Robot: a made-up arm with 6 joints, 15 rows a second.
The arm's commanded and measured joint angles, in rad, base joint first. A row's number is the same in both.
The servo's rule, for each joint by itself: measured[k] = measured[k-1] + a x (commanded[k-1-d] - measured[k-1]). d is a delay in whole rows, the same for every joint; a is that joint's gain. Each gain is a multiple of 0.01, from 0.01 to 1. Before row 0 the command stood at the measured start. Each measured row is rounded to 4 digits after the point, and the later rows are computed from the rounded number. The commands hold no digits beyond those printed.
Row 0, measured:
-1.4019, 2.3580, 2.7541, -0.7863, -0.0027, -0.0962
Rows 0 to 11, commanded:
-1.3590, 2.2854, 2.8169, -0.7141, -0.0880, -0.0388
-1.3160, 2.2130, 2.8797, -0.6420, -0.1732, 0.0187
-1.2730, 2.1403, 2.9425, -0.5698, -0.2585, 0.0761
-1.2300, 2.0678, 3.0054, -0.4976, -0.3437, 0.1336
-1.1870, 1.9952, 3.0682, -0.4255, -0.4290, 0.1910
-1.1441, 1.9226, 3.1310, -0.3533, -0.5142, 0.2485
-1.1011, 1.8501, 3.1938, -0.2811, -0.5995, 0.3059
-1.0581, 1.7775, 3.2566, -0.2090, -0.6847, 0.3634
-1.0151, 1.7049, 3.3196, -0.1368, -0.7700, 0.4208
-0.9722, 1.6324, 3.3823, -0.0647, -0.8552, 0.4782
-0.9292, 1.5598, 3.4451, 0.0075, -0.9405, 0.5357
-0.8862, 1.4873, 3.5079, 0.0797, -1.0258, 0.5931
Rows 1 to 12, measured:
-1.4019, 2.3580, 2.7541, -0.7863, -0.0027, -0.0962
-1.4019, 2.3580, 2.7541, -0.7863, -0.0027, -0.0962
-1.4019, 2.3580, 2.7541, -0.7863, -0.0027, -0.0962
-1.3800, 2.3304, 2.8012, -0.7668, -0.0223, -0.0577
-1.3474, 2.2858, 2.8601, -0.7331, -0.0570, -0.0065
-1.3095, 2.2305, 2.9219, -0.6890, -0.1033, 0.0488
-1.2690, 2.1687, 2.9845, -0.6373, -0.1586, 0.1056
-1.2272, 2.1028, 3.0473, -0.5801, -0.2208, 0.1628
-1.1848, 2.0343, 3.1101, -0.5189, -0.2883, 0.2202
-1.1421, 1.9643, 3.1729, -0.4547, -0.3599, 0.2776
-1.0993, 1.8933, 3.2357, -0.3884, -0.4346, 0.3351
-1.0564, 1.8217, 3.2986, -0.3205, -0.5117, 0.3925
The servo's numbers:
d 3
a 0.51 0.38 0.75 0.27 0.23 0.67

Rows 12 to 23, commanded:
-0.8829, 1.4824, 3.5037, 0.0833, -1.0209, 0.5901
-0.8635, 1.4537, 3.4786, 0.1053, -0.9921, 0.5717
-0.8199, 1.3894, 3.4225, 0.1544, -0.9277, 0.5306
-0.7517, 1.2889, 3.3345, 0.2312, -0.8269, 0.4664
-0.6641, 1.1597, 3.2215, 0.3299, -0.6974, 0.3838
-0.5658, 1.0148, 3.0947, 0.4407, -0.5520, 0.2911
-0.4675, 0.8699, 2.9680, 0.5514, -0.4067, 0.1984
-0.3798, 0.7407, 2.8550, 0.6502, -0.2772, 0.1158
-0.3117, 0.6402, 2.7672, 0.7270, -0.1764, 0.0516
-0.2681, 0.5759, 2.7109, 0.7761, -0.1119, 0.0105
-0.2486, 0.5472, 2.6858, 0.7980, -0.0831, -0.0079
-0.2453, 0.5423, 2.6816, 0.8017, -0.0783, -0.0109
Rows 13 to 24, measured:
-1.0135, 1.7498, 3.3614, -0.2514, -0.5907, 0.4499
-0.9705, 1.6776, 3.4242, -0.1815, -0.6712, 0.5074
-0.9275, 1.6053, 3.4870, -0.1110, -0.7528, 0.5648
-0.9048, 1.5586, 3.4995, -0.0585, -0.8145, 0.5818
-0.8837, 1.5187, 3.4838, -0.0143, -0.8553, 0.5750
-0.8512, 1.4696, 3.4378, 0.0312, -0.8720, 0.5453
-0.8005, 1.4009, 3.3603, 0.0852, -0.8616, 0.4924
-0.7309, 1.3092, 3.2562, 0.1513, -0.8238, 0.4196
-0.6467, 1.1973, 3.1351, 0.2294, -0.7613, 0.3335
-0.5553, 1.0729, 3.0098, 0.3163, -0.6797, 0.2430
-0.4658, 0.9467, 2.8937, 0.4065, -0.5871, 0.1578
-0.3872, 0.8302, 2.7988, 0.4930, -0.4926, 0.0866

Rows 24 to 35, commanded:
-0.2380, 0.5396, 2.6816, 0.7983, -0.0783, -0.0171
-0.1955, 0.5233, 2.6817, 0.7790, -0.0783, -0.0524
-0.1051, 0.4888, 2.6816, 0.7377, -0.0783, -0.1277
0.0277, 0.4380, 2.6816, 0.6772, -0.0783, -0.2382
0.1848, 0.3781, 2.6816, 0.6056, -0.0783, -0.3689
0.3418, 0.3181, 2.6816, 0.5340, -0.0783, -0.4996
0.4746, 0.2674, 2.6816, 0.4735, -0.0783, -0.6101
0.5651, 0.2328, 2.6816, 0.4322, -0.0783, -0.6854
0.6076, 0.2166, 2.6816, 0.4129, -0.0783, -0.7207
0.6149, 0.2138, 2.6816, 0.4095, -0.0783, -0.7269
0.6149, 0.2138, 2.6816, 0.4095, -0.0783, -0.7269
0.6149, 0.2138, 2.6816, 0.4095, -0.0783, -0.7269
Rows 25 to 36, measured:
-0.3265, 0.7336, 2.7329, 0.5694, -0.4050, 0.0356
-0.2868, 0.6628, 2.6976, 0.6311, -0.3310, 0.0065
-0.2656, 0.6170, 2.6856, 0.6772, -0.2729, -0.0052
-0.2515, 0.5876, 2.6826, 0.7099, -0.2281, -0.0132
-0.2229, 0.5632, 2.6819, 0.7286, -0.1936, -0.0395
-0.1628, 0.5349, 2.6817, 0.7311, -0.1671, -0.0986
-0.0656, 0.4981, 2.6816, 0.7165, -0.1467, -0.1921
0.0621, 0.4525, 2.6816, 0.6866, -0.1310, -0.3106
0.2047, 0.4014, 2.6816, 0.6454, -0.1189, -0.4372
0.3423, 0.3505, 2.6816, 0.5990, -0.1096, -0.5530
0.4559, 0.3058, 2.6816, 0.5540, -0.1024, -0.6417
0.5333, 0.2719, 2.6816, 0.5159, -0.0969, -0.6946

